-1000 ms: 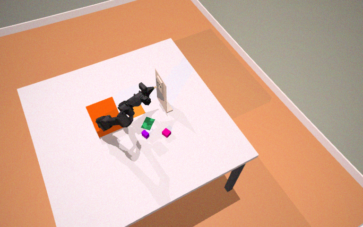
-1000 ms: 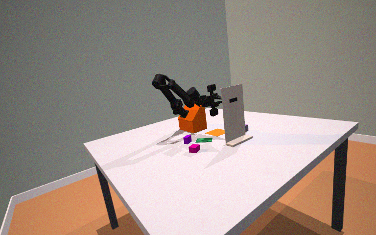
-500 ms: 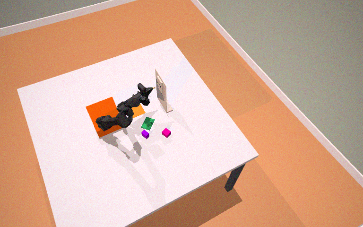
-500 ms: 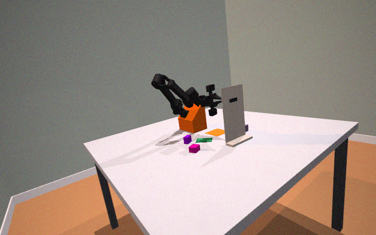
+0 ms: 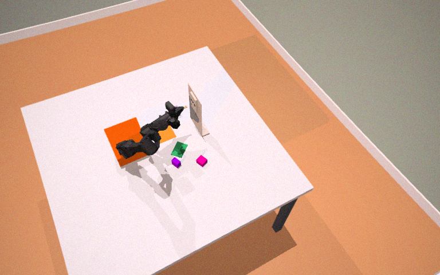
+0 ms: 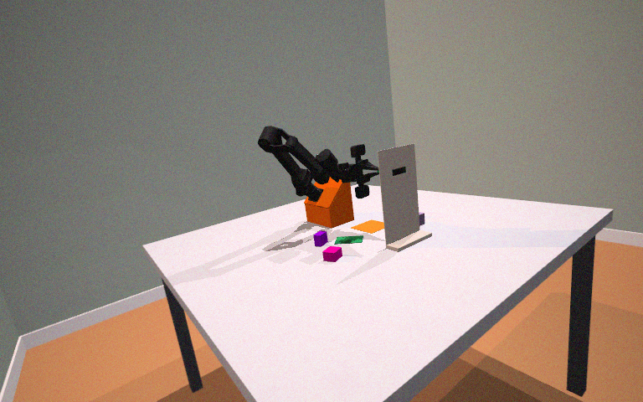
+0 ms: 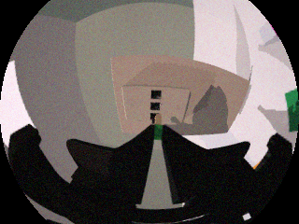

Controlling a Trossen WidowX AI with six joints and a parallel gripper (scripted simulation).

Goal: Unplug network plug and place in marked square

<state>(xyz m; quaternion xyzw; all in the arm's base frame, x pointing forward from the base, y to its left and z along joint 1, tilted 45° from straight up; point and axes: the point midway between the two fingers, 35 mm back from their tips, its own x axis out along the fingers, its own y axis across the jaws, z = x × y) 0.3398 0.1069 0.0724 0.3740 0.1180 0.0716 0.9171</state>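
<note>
Right now my gripper tip is 240 mm above the orange square, 130 mm past it and 50 mm to the right of it. The rest, counted from my gripper tip: network plug: 10 mm ahead; beige panel: 90 mm below, 80 mm ahead, 10 mm to the left.
</note>
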